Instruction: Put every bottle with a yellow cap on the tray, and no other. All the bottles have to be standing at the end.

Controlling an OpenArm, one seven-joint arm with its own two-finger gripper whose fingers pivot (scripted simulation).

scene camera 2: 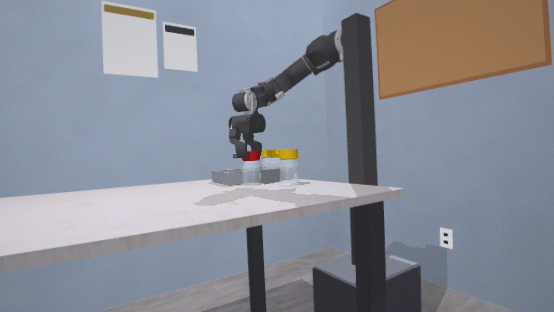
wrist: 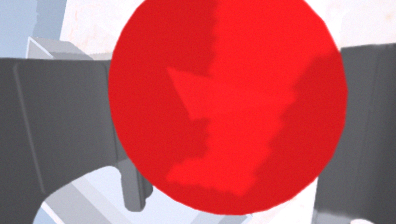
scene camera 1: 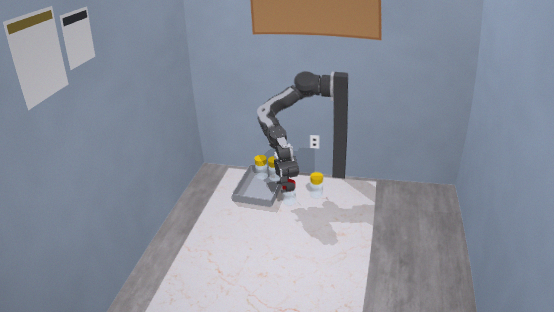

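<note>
Scene camera 1 gives me a grey tray [scene camera 1: 249, 185]. In scene camera 2 I see my gripper [scene camera 2: 246, 157], together with a yellow-capped bottle [scene camera 2: 289, 168]. The wrist view shows me a red-capped bottle [wrist: 216, 111], and my gripper is there too [wrist: 221, 142].
</note>
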